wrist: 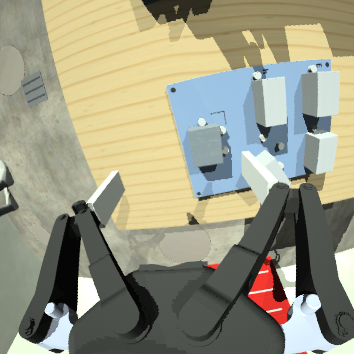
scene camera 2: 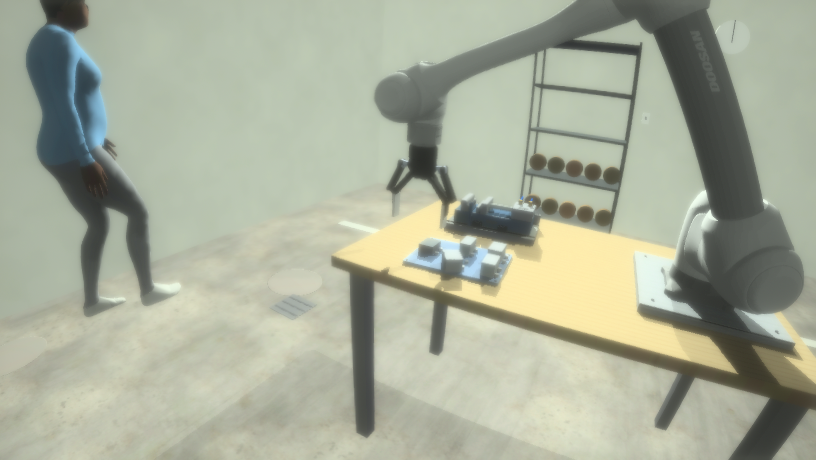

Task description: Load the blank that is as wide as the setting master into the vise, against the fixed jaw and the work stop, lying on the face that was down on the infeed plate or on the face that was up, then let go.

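Frame: origin at the arm's base, x right, y up, z back, level; centimetres.
Seen in the pictures: gripper, fingertip midpoint: (wrist: 179, 171) (scene camera 2: 418, 221); arm's base, origin of the base link: (scene camera 2: 694, 289).
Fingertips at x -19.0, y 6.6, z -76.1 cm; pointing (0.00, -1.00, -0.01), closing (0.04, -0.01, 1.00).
Observation:
Pixels of each thing's top centre, then the offset from my fingertips to it. Level surfaces: height alone.
- darker grey block, middle of its top: (wrist: 206, 147) (scene camera 2: 430, 242) dy -5.5, dx +0.7, dz +3.7 cm
- vise, middle of its top: (scene camera 2: 497, 200) dy +1.2, dx +32.8, dz +11.1 cm
- wooden table, its level: dy -8.8 cm
My gripper (scene camera 2: 420, 212) (wrist: 179, 171) is open and empty, high above the table. The blue infeed plate (scene camera 2: 412, 260) (wrist: 182, 100) lies below it. A darker grey block (scene camera 2: 429, 246) (wrist: 205, 145), perhaps the setting master, sits at its left. Pale blanks stand on the plate: one in the middle (scene camera 2: 468, 244) (wrist: 272, 102), one back right (scene camera 2: 497, 249) (wrist: 322, 95), one front right (scene camera 2: 491, 265) (wrist: 321, 152), and a turned one (scene camera 2: 452, 261) (wrist: 275, 167), partly behind my right finger in the wrist view. The vise (scene camera 2: 497, 218) stands behind the plate; its work stop is too small to tell.
The wooden table (scene camera 2: 571, 291) (wrist: 110, 120) carries the plate, the vise and the arm's base plate (scene camera 2: 645, 280). A person (scene camera 2: 68, 102) in a blue top stands beyond the table's left end. A shelf rack (scene camera 2: 605, 46) with round items stands behind. Small pins stick up beside the blanks.

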